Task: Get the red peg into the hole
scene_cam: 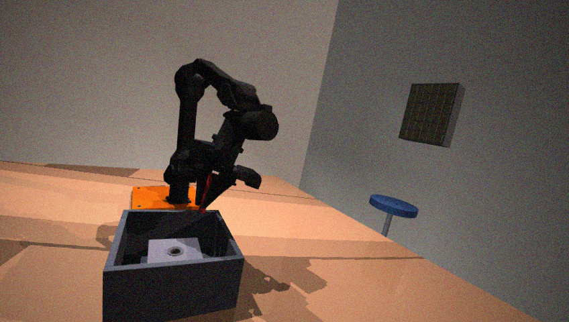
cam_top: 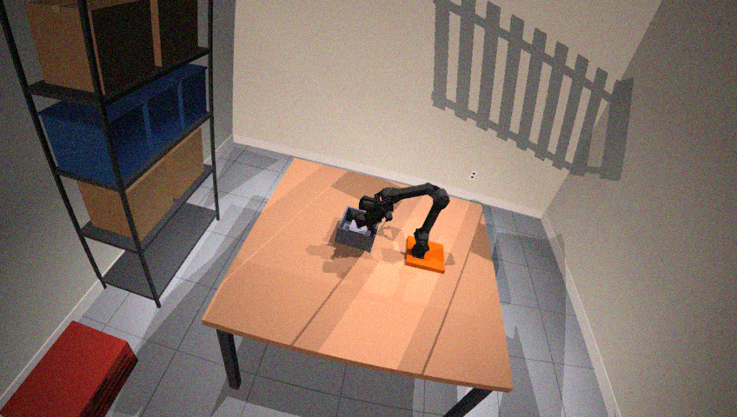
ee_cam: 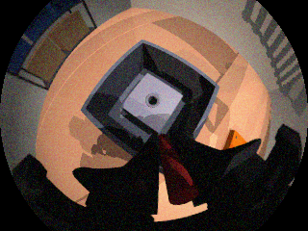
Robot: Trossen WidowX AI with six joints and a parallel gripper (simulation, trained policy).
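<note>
Right now the light plate is 8 cm below my gripper tip, 5 cm to the right of it and 3 cm ahead of it. Also, from my gripper tip: red peg (3 cm above, 1 cm to the left, 1 cm behind); then grey box (10 cm below, 5 cm to the right, 3 cm ahead).
</note>
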